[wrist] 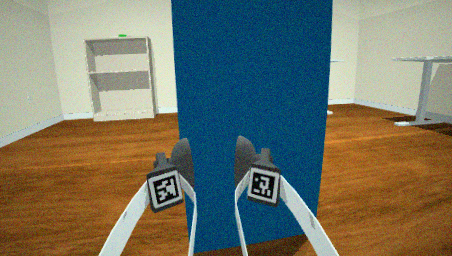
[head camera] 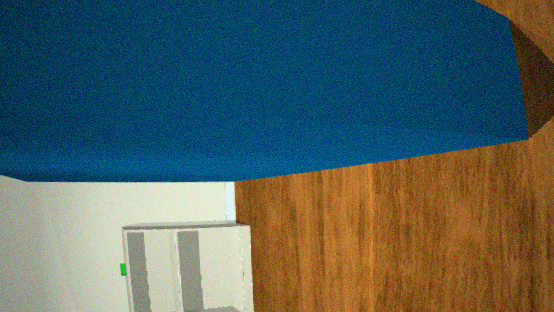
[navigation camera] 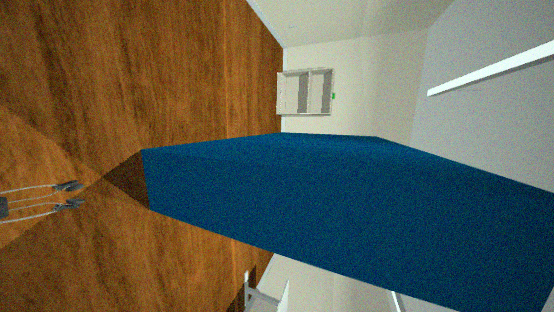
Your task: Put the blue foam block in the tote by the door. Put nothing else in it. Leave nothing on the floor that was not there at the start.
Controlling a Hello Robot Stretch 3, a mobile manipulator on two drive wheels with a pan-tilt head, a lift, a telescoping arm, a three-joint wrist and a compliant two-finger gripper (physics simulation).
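Places are measured from the robot's base along level axes (x ahead, y left, z up), in centimetres.
Pixels of known places: gripper, fingertip midpoint: (navigation camera: 84, 192).
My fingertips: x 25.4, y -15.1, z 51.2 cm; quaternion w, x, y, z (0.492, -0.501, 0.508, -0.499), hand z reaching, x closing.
Behind a point stands the place of what it marks.
My gripper (navigation camera: 75, 195) {z 51.2, x 25.4, y -15.1 cm} (wrist: 213, 154) {z 51.2, x 25.4, y -15.1 cm} is open, its two fingertips apart with nothing held between them. In the wrist view it is in front of a tall, wide blue upright body; the navigation view shows a stretch of floor between the fingertips and that body's foot. I cannot tell whether the fingers are level with any part of it. A small blue foam block cannot be made out in these views. The tote and the door do not show.
The tall blue body (head camera: 250, 75) {z 103.1, x 69.4, y -13.9 cm} (navigation camera: 325, 200) {z 121.9, x 69.9, y -18.2 cm} (wrist: 250, 75) stands on the wooden floor (head camera: 425, 225) {z 0.0, x 119.4, y 29.8 cm} (navigation camera: 175, 90) {z 0.0, x 93.3, y 40.1 cm} (wrist: 100, 200) and blocks much of each view. A pale bookshelf (head camera: 246, 270) {z 4.9, x 306.1, y 97.5 cm} (navigation camera: 280, 95) {z 8.2, x 306.4, y 95.6 cm} (wrist: 152, 85) with a green item (head camera: 123, 269) {z 108.3, x 317.7, y 93.7 cm} (navigation camera: 333, 95) {z 108.3, x 317.2, y 94.8 cm} (wrist: 122, 35) on top stands at the far wall. A white table (wrist: 425, 90) is at right in the wrist view.
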